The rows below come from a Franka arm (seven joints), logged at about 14 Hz.
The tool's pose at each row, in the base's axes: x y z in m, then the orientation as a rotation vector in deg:
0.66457 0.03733 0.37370 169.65 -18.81 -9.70
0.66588 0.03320 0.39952 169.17 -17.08 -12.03
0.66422 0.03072 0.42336 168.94 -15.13 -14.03
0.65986 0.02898 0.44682 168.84 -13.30 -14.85
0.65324 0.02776 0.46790 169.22 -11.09 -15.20
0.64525 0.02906 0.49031 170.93 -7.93 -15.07
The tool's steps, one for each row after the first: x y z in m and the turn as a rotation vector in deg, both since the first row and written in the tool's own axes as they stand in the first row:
-0.00024 0.00805 -0.02491 -0.74 -1.42 -1.21
-0.00355 0.01480 -0.04773 -1.22 -2.63 -2.58
-0.00960 0.02133 -0.06994 -1.53 -3.06 -3.82
-0.01774 0.02743 -0.08959 -1.38 -3.19 -5.35
-0.02790 0.03161 -0.11074 0.03 -3.00 -7.59

